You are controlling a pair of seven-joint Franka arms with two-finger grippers.
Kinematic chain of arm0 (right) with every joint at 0, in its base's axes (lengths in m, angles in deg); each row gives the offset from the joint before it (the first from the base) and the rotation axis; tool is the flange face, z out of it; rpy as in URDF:
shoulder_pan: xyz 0 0 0.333 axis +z
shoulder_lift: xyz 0 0 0 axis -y
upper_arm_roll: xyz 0 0 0.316 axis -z
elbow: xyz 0.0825 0 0 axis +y
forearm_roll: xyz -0.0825 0 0.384 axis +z
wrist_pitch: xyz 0 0 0 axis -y
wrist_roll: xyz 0.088 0 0 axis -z
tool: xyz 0 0 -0.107 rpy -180 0 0
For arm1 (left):
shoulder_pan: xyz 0 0 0.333 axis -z
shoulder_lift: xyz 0 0 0 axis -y
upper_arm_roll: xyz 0 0 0.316 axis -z
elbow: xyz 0.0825 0 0 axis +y
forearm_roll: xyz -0.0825 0 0.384 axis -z
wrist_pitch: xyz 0 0 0 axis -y
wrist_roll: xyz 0.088 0 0 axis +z
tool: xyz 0 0 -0.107 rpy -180 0 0
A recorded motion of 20 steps. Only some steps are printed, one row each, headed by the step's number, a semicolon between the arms.
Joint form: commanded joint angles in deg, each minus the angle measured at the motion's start. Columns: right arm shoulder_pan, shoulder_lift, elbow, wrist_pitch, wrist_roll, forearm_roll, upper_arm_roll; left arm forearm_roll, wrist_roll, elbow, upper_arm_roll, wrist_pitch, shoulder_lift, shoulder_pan.
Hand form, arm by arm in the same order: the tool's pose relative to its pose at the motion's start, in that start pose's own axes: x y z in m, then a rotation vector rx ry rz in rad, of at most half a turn. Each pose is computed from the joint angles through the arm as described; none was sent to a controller.
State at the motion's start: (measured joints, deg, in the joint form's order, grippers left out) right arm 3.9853 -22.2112 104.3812 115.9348 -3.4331 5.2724 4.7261; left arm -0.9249 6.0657 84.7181 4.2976 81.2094 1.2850 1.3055
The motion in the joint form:
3: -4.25 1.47 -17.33 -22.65 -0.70 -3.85 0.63; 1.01 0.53 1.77 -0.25 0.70 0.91 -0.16
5: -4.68 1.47 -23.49 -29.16 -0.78 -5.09 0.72; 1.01 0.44 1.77 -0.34 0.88 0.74 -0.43
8: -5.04 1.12 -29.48 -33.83 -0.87 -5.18 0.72; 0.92 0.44 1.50 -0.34 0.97 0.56 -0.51
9: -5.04 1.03 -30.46 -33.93 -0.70 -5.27 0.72; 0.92 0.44 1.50 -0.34 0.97 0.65 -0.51
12: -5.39 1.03 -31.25 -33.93 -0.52 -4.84 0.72; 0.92 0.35 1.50 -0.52 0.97 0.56 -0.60
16: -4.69 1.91 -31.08 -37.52 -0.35 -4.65 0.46; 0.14 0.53 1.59 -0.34 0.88 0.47 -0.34
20: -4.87 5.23 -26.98 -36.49 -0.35 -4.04 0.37; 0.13 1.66 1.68 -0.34 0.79 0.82 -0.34
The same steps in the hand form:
3: -0.0074 0.0463 -0.1281 -0.0383 -0.0685 0.0362; -0.0032 -0.0016 0.0049 -0.0163 -0.0047 -0.0138
5: -0.0146 0.0506 -0.1696 -0.0577 -0.0764 0.0416; -0.0015 -0.0049 0.0062 -0.0168 -0.0046 -0.0185
8: -0.0204 0.0513 -0.2077 -0.0601 -0.0596 0.0454; -0.0002 -0.0058 0.0055 -0.0158 -0.0014 -0.0201
9: -0.0201 0.0510 -0.2145 -0.0632 -0.0460 0.0481; -0.0008 -0.0058 0.0047 -0.0159 0.0002 -0.0201
12: -0.0206 0.0536 -0.2209 -0.0560 -0.0314 0.0558; 0.0000 -0.0083 0.0056 -0.0161 -0.0014 -0.0232
16: -0.0312 0.0421 -0.2229 -0.0486 -0.0814 0.0434; 0.0002 -0.0058 0.0072 -0.0019 -0.0046 -0.0205
20: -0.0464 0.0422 -0.2254 -0.0325 -0.0758 0.0439; -0.0021 -0.0059 0.0049 -0.0016 -0.0017 -0.0403

